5 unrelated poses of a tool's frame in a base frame.
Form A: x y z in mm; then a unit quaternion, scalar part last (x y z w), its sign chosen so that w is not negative.
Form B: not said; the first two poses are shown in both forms.
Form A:
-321, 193, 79, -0.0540, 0.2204, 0.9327, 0.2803
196, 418, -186, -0.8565, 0.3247, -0.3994, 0.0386
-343, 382, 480, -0.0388, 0.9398, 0.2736, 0.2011
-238, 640, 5, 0.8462, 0.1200, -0.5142, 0.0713
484, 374, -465, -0.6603, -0.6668, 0.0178, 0.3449
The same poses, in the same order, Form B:
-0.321, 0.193, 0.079, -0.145, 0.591, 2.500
0.196, 0.418, -0.186, -2.627, 0.996, -1.225
-0.343, 0.382, 0.480, -0.108, 2.625, 0.764
-0.238, 0.640, 0.005, 2.544, 0.361, -1.546
0.484, 0.374, -0.465, -1.715, -1.732, 0.046

